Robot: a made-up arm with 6 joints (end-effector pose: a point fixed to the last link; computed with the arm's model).
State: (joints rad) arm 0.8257 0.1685 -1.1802 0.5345 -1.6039 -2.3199
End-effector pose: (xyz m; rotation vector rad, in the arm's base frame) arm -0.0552 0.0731 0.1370 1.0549 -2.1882 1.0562
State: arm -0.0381 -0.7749 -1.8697 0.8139 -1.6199 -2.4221
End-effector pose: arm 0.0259 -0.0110 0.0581 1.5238 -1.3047 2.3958
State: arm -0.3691 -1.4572 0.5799 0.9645 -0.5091 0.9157
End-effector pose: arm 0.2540 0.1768 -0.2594 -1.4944 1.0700 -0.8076
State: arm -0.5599 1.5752 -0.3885 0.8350 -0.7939 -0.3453
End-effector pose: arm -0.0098 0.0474 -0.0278 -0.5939 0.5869 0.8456
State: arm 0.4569 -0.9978 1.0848 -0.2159 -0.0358 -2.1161
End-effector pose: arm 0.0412 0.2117 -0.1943 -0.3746 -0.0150 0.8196
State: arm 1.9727 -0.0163 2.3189 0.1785 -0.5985 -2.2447
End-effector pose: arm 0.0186 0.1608 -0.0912 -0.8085 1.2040 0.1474
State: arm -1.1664 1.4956 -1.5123 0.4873 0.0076 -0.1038
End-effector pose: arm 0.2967 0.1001 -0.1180 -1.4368 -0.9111 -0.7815
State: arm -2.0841 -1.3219 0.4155 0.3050 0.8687 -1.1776
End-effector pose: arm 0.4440 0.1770 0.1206 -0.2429 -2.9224 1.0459
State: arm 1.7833 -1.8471 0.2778 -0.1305 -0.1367 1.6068
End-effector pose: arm -0.0162 -0.0198 0.2392 1.4792 -0.9010 -1.0329
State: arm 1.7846 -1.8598 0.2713 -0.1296 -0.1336 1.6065
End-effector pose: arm -0.0139 -0.0214 0.2397 1.4784 -0.8864 -1.0279
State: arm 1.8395 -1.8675 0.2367 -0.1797 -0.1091 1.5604
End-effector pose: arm 0.0115 -0.0212 0.2513 1.4463 -0.7547 -0.9859
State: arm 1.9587 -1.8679 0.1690 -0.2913 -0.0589 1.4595
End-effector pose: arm 0.0654 -0.0165 0.2666 1.3927 -0.4744 -0.9065
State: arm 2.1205 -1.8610 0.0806 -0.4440 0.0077 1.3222
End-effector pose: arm 0.1351 -0.0053 0.2672 1.3537 -0.0866 -0.8142
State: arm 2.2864 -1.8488 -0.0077 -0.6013 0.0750 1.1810
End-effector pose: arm 0.1964 0.0102 0.2481 1.3519 0.3139 -0.7347
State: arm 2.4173 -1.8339 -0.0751 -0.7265 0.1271 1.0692
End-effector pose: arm 0.2343 0.0243 0.2230 1.3774 0.6247 -0.6824
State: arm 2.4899 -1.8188 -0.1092 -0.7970 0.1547 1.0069
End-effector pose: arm 0.2508 0.0324 0.2071 1.4012 0.7885 -0.6594
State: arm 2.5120 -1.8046 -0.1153 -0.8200 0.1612 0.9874
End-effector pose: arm 0.2548 0.0347 0.2029 1.4082 0.8296 -0.6573
